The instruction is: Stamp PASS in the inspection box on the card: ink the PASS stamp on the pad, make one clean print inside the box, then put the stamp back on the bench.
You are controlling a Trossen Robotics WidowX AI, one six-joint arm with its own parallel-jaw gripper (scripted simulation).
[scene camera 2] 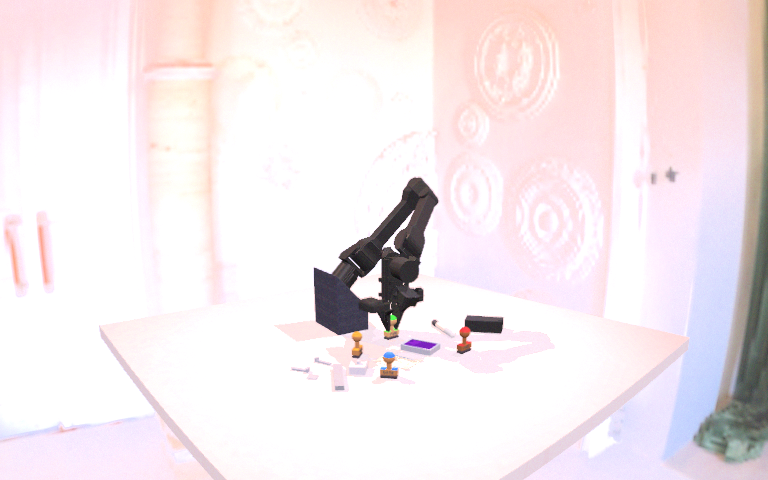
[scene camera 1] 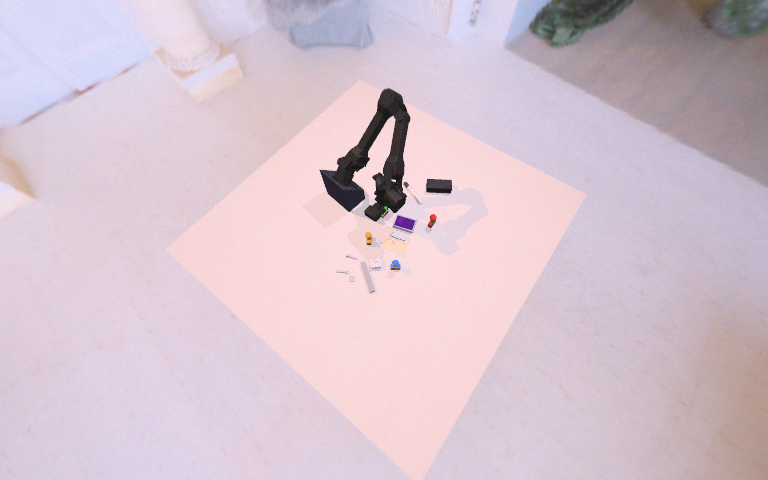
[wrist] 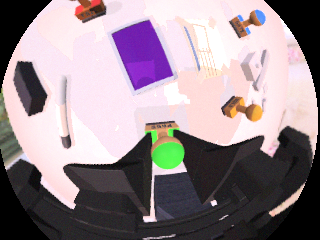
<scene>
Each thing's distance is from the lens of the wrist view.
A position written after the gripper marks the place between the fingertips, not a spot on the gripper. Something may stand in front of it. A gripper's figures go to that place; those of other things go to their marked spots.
gripper (wrist: 162, 134): 0.10 m
green-knobbed stamp (wrist: 167, 152): 0.06 m
black box (wrist: 31, 93): 0.22 m
The marked spots on the green-knobbed stamp and the black box are 0.23 m apart.
</scene>
